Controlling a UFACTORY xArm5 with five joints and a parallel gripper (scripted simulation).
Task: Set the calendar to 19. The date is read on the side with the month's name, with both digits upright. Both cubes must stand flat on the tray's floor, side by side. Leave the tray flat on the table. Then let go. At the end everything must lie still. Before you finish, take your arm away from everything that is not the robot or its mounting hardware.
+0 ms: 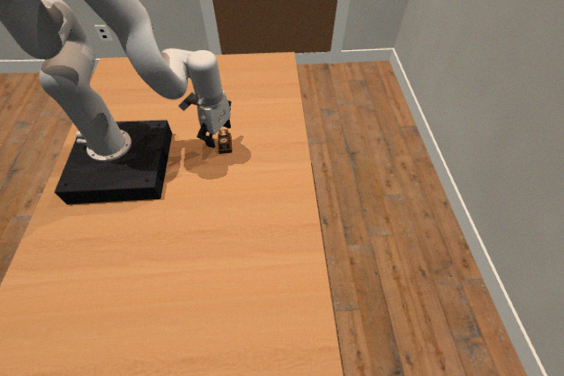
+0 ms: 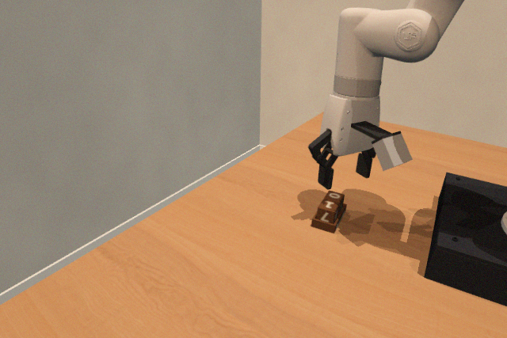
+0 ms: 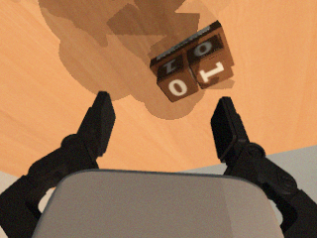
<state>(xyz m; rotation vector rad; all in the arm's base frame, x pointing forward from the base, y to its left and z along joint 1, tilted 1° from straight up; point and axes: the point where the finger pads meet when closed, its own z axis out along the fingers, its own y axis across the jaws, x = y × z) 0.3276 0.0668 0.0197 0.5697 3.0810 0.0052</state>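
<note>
My hand is 1 cm short of the brown date cube, 1 cm to the right of it and 6 cm above it. Also, from my hand: tray (3 cm to the left, 7 cm below).
</note>
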